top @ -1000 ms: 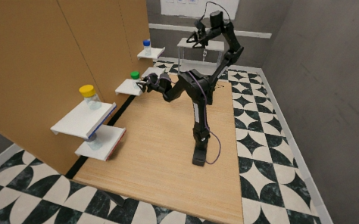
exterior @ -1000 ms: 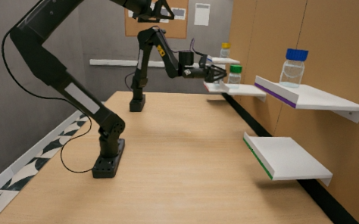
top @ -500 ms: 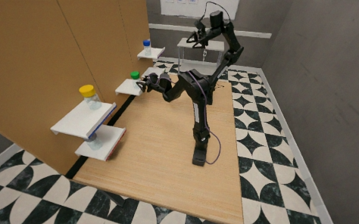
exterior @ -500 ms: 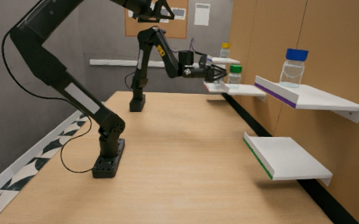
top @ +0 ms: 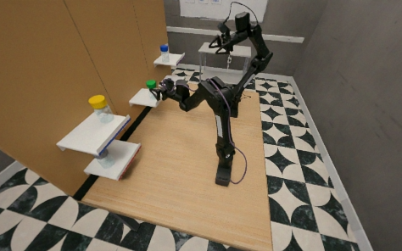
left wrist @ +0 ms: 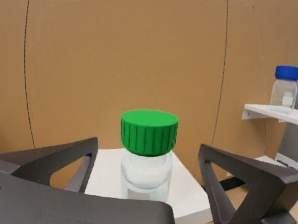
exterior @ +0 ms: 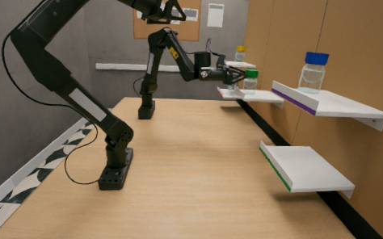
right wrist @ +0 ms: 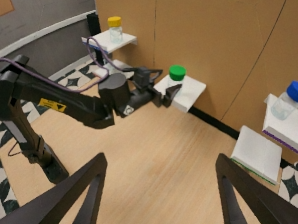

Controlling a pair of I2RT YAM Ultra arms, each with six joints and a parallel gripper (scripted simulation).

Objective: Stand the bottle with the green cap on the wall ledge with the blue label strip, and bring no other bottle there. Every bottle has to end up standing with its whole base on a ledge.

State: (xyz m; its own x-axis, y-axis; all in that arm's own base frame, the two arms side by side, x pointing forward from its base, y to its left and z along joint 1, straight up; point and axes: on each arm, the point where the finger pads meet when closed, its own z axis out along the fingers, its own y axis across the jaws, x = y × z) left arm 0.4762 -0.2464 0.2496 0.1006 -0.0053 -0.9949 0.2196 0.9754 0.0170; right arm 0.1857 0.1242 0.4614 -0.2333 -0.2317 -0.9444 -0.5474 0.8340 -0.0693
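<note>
Right now the green-capped bottle is 4 cm below my left hand, 3 cm ahead of it and 1 cm to the right of it. From my left hand the other things lie so: blue-capped bottle 34 cm to the right, 8 cm ahead, 6 cm above; yellow-capped bottle 33 cm to the left, 6 cm ahead, 6 cm above.
</note>
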